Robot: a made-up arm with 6 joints. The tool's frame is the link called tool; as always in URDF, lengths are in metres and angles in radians. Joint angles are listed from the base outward.
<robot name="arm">
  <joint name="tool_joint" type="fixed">
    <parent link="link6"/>
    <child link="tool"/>
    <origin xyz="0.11 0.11 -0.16"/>
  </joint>
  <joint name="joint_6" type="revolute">
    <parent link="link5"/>
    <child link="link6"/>
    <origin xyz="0 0.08 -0.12"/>
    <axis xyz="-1 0 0"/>
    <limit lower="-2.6" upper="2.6"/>
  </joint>
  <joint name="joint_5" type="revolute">
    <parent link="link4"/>
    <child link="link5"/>
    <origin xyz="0.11 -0.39 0"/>
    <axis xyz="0 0 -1"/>
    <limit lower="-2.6" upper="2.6"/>
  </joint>
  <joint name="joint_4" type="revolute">
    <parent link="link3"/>
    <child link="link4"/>
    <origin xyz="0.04 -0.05 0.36"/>
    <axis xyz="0 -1 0"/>
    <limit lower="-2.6" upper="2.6"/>
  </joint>
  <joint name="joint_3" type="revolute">
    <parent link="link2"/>
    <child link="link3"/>
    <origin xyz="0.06 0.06 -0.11"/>
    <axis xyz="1 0 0"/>
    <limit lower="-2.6" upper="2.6"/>
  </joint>
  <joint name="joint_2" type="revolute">
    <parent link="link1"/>
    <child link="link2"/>
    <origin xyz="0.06 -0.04 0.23"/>
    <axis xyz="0 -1 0"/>
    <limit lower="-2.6" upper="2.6"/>
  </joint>
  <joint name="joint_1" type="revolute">
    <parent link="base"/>
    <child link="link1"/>
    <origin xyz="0 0 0.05"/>
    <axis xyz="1 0 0"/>
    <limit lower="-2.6" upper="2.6"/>
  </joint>
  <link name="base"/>
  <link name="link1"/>
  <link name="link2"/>
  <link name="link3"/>
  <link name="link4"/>
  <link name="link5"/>
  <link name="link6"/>
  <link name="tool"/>
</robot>
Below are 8 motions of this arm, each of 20 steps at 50 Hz.
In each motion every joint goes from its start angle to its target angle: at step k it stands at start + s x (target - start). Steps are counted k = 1, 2, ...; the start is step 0. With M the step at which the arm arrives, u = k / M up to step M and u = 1 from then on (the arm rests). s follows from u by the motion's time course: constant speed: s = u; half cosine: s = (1 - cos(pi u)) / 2; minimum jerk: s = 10 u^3 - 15 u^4 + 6 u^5.
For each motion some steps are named. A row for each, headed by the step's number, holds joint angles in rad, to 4 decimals.
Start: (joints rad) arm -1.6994 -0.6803 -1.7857 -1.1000 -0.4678 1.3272
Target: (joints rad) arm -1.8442 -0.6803 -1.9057 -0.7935 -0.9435 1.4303
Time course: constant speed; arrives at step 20
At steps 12, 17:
12: -1.7863 -0.6803 -1.8577 -0.9161 -0.7532 1.3891
17: -1.8225 -0.6803 -1.8877 -0.8395 -0.8721 1.4148

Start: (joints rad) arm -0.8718 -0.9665 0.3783 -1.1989 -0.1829 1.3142
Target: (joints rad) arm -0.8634 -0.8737 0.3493 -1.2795 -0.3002 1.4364
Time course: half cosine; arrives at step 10
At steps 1, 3, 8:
1: -0.8716 -0.9642 0.3776 -1.2009 -0.1858 1.3172
3: -0.8701 -0.9474 0.3723 -1.2155 -0.2071 1.3394
8: -0.8642 -0.8826 0.3521 -1.2718 -0.2890 1.4247

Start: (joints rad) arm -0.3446 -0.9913 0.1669 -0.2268 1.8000 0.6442
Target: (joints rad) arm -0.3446 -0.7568 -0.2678 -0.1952 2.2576 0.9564
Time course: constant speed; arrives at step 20
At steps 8, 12, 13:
8: -0.3446 -0.8975 -0.0070 -0.2142 1.9830 0.7691
12: -0.3446 -0.8506 -0.0939 -0.2078 2.0746 0.8315
13: -0.3446 -0.8389 -0.1157 -0.2063 2.0974 0.8471

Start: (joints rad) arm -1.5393 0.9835 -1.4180 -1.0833 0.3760 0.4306
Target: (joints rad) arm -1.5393 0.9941 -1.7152 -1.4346 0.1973 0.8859
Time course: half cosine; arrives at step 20
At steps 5, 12, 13, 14, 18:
5: -1.5393 0.9851 -1.4615 -1.1347 0.3498 0.4973
12: -1.5393 0.9904 -1.6125 -1.3132 0.2590 0.7286
13: -1.5393 0.9912 -1.6341 -1.3387 0.2461 0.7616
14: -1.5393 0.9919 -1.6539 -1.3622 0.2341 0.7921
18: -1.5393 0.9938 -1.7079 -1.4260 0.2017 0.8748

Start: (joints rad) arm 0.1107 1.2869 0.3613 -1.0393 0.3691 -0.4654
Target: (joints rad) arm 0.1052 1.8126 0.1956 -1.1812 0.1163 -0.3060
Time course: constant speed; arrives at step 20
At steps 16, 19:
16: 0.1063 1.7075 0.2287 -1.1528 0.1669 -0.3379
19: 0.1055 1.7863 0.2039 -1.1741 0.1289 -0.3140

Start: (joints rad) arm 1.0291 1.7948 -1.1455 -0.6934 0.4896 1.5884
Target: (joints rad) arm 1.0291 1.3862 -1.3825 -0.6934 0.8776 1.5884
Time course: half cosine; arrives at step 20
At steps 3, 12, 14, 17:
3: 1.0291 1.7725 -1.1584 -0.6934 0.5107 1.5884
12: 1.0291 1.5274 -1.3006 -0.6934 0.7435 1.5884
14: 1.0291 1.4704 -1.3337 -0.6934 0.7976 1.5884
17: 1.0291 1.4085 -1.3696 -0.6934 0.8565 1.5884

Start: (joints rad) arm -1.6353 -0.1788 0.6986 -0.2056 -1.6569 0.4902
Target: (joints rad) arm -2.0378 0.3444 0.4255 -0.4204 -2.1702 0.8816
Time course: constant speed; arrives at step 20
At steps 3, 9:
3: -1.6957 -0.1003 0.6576 -0.2378 -1.7339 0.5489
9: -1.8164 0.0566 0.5757 -0.3023 -1.8879 0.6663

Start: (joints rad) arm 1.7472 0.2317 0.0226 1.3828 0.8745 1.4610
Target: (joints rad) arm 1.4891 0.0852 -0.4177 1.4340 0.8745 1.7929
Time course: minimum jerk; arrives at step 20
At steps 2, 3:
2: 1.7450 0.2304 0.0188 1.3832 0.8745 1.4638
3: 1.7403 0.2278 0.0109 1.3842 0.8745 1.4698

